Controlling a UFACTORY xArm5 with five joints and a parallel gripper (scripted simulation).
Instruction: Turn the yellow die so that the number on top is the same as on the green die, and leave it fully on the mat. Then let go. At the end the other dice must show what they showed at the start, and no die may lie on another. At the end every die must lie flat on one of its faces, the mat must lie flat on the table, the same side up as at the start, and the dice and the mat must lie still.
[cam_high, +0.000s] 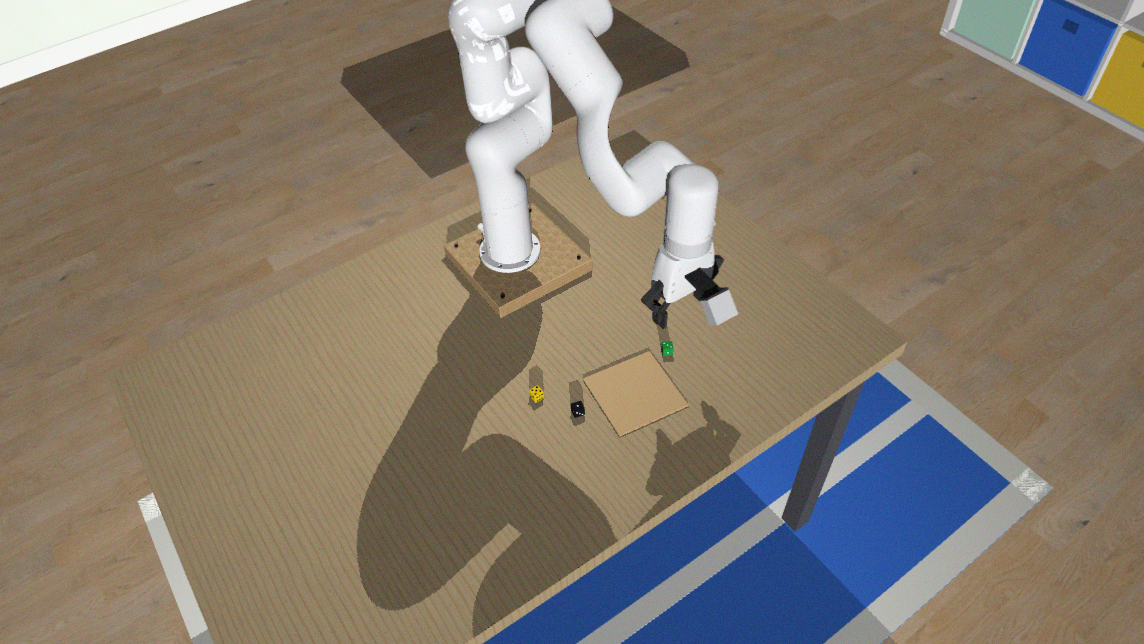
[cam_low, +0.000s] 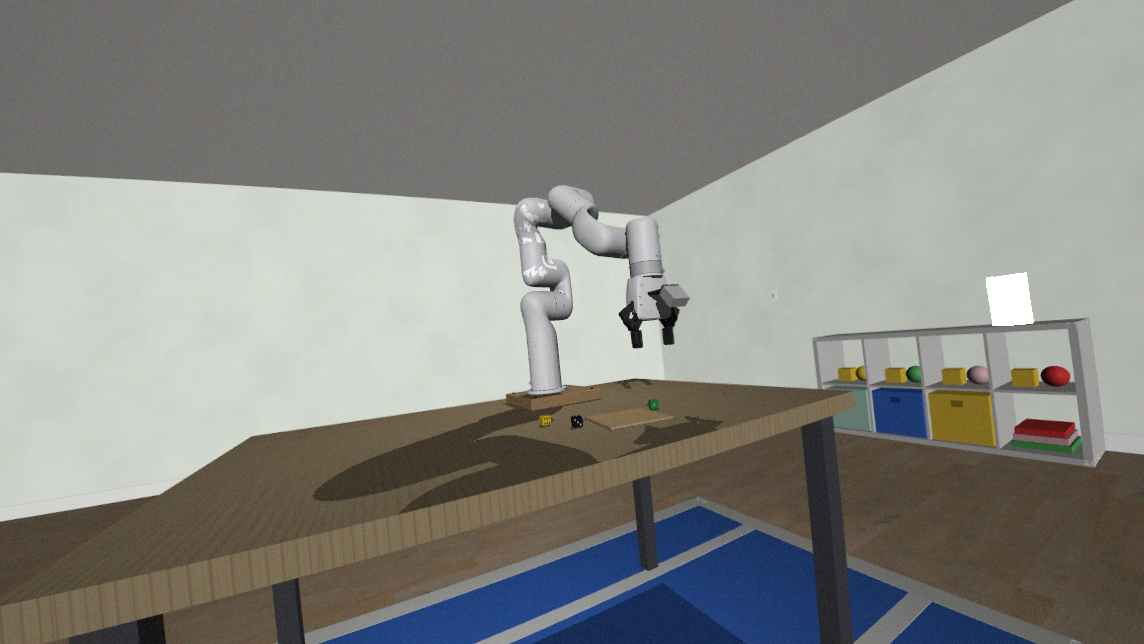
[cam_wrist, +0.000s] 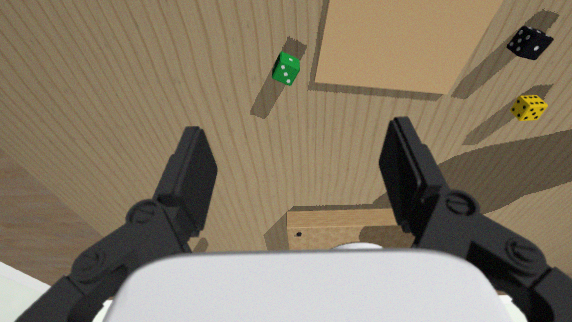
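Now: the yellow die 23 cm to the right of my hand, 15 cm below it and 12 cm behind it. Also, from my hand: tan mat (16 cm below, 10 cm to the right); green die (15 cm below, 3 cm behind, 1 cm to the left); black die (20 cm to the right, 15 cm below, 4 cm behind).
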